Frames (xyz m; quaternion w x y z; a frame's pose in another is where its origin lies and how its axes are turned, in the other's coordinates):
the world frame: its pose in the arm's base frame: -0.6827 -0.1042 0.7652 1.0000 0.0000 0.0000 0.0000
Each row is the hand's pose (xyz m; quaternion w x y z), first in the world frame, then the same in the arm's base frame.
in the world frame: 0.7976 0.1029 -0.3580 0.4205 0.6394 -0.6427 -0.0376
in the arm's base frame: 0.1149 -0.0013 0.4072 0.4205 0.6394 -0.6427 -0.0376
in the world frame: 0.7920 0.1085 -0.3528 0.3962 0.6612 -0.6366 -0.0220
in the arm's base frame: 0.1093 0.0043 0.4124 0.3962 0.6612 -0.6366 -0.0220
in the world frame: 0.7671 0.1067 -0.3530 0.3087 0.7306 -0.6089 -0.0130
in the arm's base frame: 0.0844 0.0025 0.4122 0.3087 0.7306 -0.6089 -0.0130
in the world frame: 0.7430 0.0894 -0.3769 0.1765 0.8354 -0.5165 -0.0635
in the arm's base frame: 0.0603 -0.0148 0.3883 0.1765 0.8355 -0.5165 -0.0635
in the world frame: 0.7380 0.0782 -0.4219 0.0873 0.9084 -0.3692 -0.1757
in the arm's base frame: 0.0553 -0.0260 0.3433 0.0873 0.9084 -0.3692 -0.1757
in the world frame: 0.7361 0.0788 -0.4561 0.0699 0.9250 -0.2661 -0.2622
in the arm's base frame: 0.0534 -0.0254 0.3091 0.0699 0.9250 -0.2661 -0.2622
